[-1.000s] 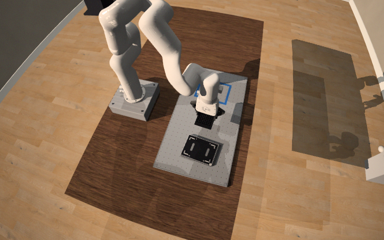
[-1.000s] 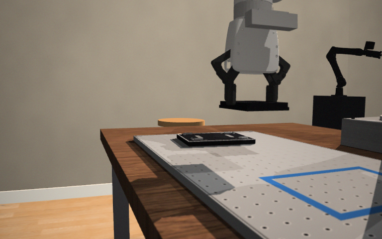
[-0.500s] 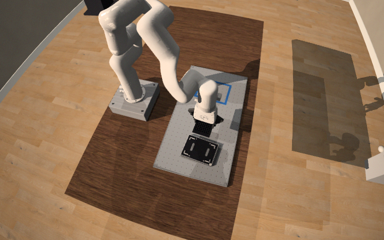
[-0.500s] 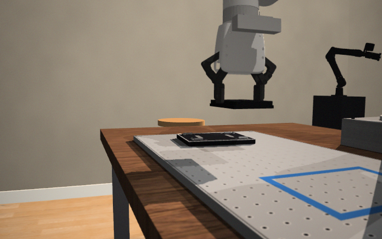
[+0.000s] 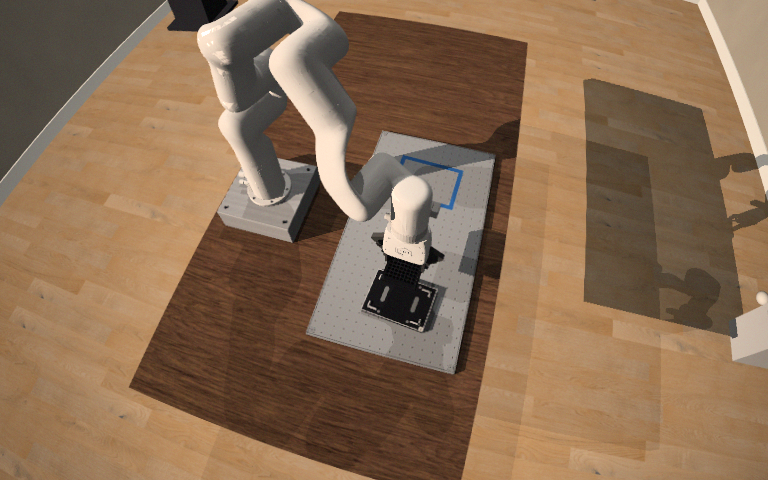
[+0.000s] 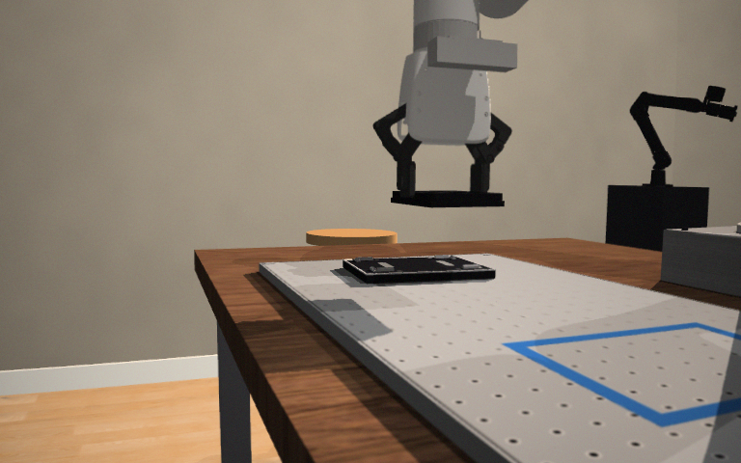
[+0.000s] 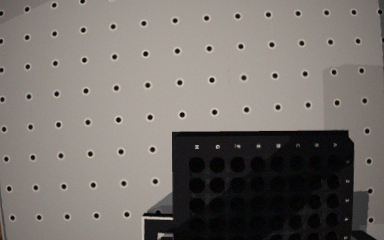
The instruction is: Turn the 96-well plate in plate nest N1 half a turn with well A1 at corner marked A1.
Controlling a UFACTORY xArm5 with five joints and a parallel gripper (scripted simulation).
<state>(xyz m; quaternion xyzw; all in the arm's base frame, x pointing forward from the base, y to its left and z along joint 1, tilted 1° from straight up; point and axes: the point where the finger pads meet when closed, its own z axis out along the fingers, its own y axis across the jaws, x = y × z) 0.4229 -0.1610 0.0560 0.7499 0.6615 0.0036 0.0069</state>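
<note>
The black plate nest is 6 cm to the right of my hand and 10 cm below it. Round my hand: black 96-well plate: 1 cm below.
</note>
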